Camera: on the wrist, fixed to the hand. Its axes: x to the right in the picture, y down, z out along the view.
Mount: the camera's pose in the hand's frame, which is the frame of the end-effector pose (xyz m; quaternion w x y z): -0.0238 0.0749 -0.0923 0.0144 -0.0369 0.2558 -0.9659
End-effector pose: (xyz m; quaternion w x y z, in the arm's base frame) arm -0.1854 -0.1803 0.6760 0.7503 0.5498 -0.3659 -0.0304
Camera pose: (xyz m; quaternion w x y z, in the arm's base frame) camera -0.1757 -0.0661 0.7154 0.0953 0.3414 0.7188 -0.5980
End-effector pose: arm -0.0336 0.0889 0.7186 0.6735 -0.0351 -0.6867 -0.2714
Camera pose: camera 0.0832 0.1214 0.7155 0.0781 -0.7073 -0.1385 0.6888
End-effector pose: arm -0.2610 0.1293 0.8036 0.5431 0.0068 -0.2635 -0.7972
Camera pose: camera -0.1592 0.0916 0.7496 0.6946 -0.4385 -0.1711 0.5441
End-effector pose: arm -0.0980 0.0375 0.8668 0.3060 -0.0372 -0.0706 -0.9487
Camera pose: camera -0.0374 -0.0234 0.7813 0.8953 -0.2990 -0.0763 0.3213
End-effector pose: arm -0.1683 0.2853 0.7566 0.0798 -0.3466 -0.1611 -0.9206
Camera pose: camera -0.1877 0.1836 0.6935 0.8597 -0.3832 0.2827 0.1849
